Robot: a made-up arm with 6 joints. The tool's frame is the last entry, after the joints.
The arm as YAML. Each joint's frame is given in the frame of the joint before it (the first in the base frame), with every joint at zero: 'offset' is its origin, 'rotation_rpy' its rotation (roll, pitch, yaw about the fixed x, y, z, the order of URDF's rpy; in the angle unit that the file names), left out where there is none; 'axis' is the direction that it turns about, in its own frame. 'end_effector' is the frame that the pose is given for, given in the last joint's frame.
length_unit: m
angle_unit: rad
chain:
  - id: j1
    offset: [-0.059, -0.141, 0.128]
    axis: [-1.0, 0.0, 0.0]
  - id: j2
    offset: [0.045, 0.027, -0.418]
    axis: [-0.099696, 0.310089, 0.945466]
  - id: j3
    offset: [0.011, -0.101, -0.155]
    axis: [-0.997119, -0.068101, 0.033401]
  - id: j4
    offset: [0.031, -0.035, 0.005]
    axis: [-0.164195, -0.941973, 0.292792]
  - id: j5
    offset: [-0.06, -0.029, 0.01]
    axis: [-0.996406, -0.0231, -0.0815]
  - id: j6
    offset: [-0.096, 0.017, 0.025]
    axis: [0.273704, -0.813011, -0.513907]
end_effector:
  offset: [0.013, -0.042, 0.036]
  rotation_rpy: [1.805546, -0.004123, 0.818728]
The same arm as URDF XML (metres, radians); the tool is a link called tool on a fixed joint. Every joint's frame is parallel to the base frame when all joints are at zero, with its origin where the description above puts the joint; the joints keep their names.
<robot name="arm">
<joint name="tool_joint" type="fixed"><parent link="link6"/><child link="tool"/><origin xyz="0.013 -0.042 0.036" rpy="1.8055 -0.0041 0.8187"/></joint>
<joint name="j6" type="continuous"><parent link="link5"/><child link="link6"/><origin xyz="-0.096 0.017 0.025"/><axis xyz="0.273704 -0.813011 -0.513907"/></joint>
<joint name="j5" type="continuous"><parent link="link4"/><child link="link5"/><origin xyz="-0.06 -0.029 0.01"/><axis xyz="-0.996406 -0.0231 -0.0815"/></joint>
<joint name="j4" type="continuous"><parent link="link3"/><child link="link4"/><origin xyz="0.031 -0.035 0.005"/><axis xyz="-0.164195 -0.941973 0.292792"/></joint>
<joint name="j3" type="continuous"><parent link="link2"/><child link="link3"/><origin xyz="0.011 -0.101 -0.155"/><axis xyz="-0.997119 -0.068101 0.033401"/></joint>
<joint name="j2" type="continuous"><parent link="link1"/><child link="link2"/><origin xyz="0.045 0.027 -0.418"/><axis xyz="-0.099696 0.310089 0.945466"/></joint>
<joint name="j1" type="continuous"><parent link="base_link"/><child link="link1"/><origin xyz="-0.059 -0.141 0.128"/><axis xyz="-1 0 0"/></joint>
<link name="base_link"/>
<link name="link1"/>
<link name="link2"/>
<link name="link3"/>
<link name="link4"/>
<link name="link5"/>
<link name="link6"/>
<link name="tool"/>
</robot>

